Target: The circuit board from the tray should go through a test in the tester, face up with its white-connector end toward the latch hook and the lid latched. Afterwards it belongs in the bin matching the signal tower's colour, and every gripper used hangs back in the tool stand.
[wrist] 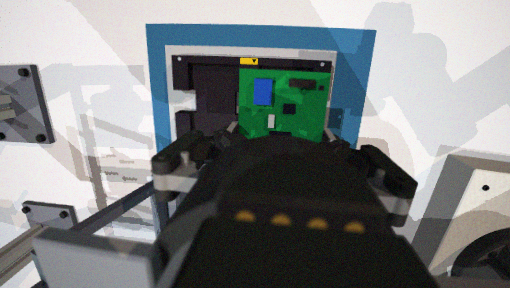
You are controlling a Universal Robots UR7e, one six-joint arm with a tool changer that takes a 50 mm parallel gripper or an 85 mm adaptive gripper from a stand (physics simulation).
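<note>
The green circuit board is in the upper middle of the wrist view, its component side with a blue block and dark chips facing the camera. My gripper is shut on the board, with one fingertip at its left edge and one at its right edge. The board is over the right part of a black tray with a yellow arrow label. The gap between board and tray cannot be judged. The gripper body hides the board's near end and the tray's near side. The signal tower and bins cannot be made out.
A blue border surrounds the tray. A grey bolted plate stands at the left, and a smaller bolted plate below it. A dark bar runs diagonally at lower left. A grey-edged beige housing with a black ring stands at lower right.
</note>
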